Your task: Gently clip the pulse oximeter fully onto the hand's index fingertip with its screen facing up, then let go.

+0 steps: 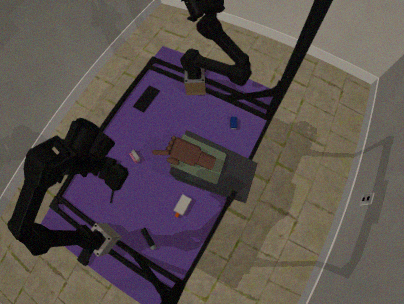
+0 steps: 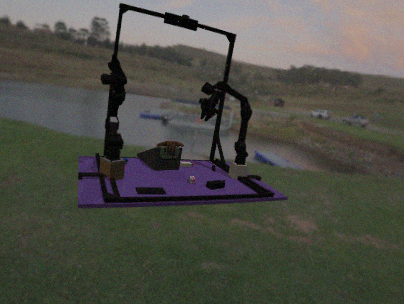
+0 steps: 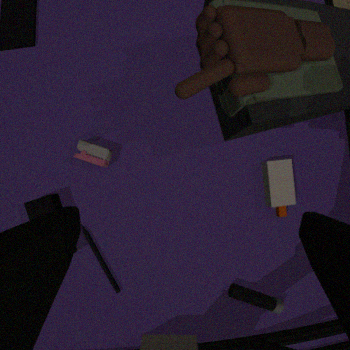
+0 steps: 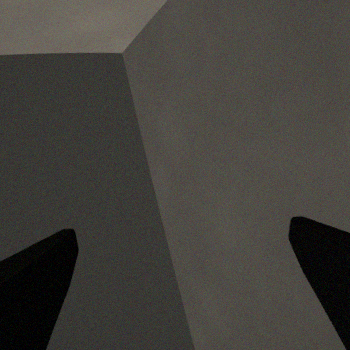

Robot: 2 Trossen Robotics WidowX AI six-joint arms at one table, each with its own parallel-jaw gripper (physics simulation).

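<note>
A small white-and-pink clip-like piece, apparently the pulse oximeter, lies on the purple mat, apart from the hand. The brown hand rests on a green-topped dark stand. Its index finger sticks out past the stand and is bare. My left gripper is open and empty, high above the mat and pointing down. My right gripper is open and empty, facing the walls, far from the oximeter.
A white box with an orange tab, a dark cylinder, a thin black stick and a black block lie around. A blue block and a black slab lie farther off.
</note>
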